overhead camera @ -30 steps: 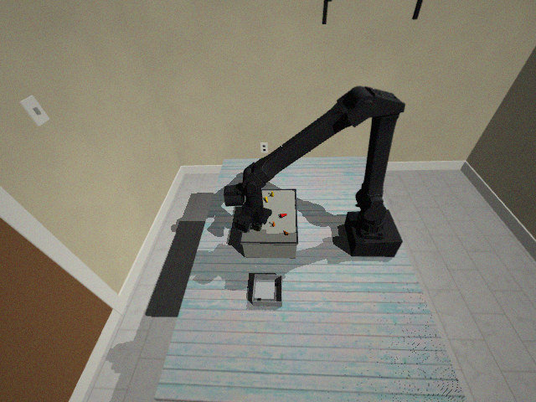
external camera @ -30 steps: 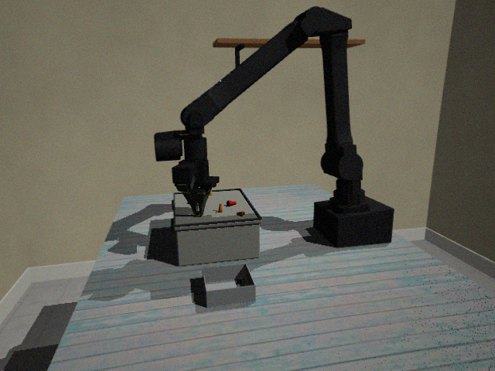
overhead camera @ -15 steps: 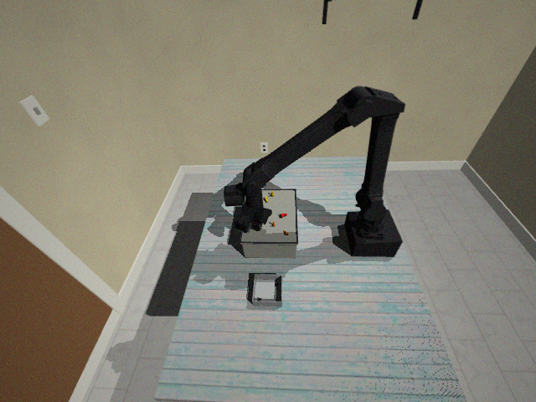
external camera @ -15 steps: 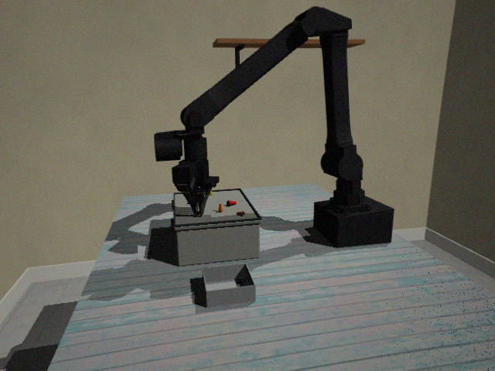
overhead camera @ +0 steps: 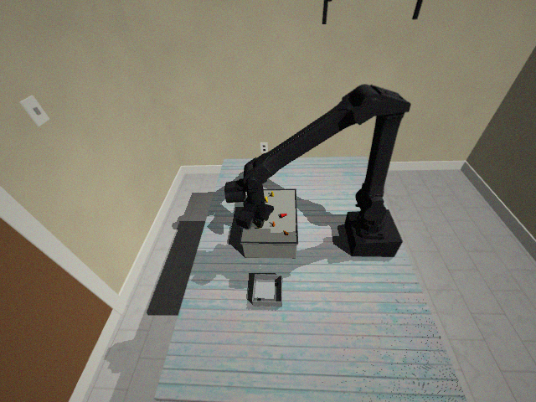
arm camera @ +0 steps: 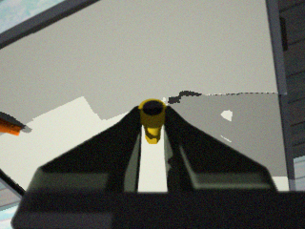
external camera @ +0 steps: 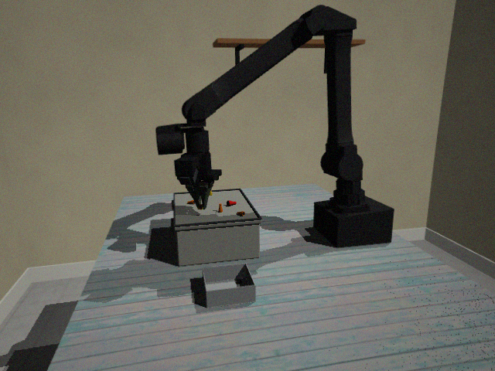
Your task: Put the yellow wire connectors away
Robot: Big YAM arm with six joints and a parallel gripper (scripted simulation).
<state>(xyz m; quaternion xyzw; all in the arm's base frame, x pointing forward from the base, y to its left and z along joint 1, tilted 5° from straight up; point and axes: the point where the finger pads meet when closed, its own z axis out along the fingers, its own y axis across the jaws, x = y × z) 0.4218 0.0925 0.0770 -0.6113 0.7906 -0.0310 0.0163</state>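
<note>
Right now my hand is 9 cm to the left of the grey tool case, 6 cm above it and 2 cm past it. From my hand the other things lie so: red connector 8 cm to the right, 8 cm behind, 2 cm below.
</note>
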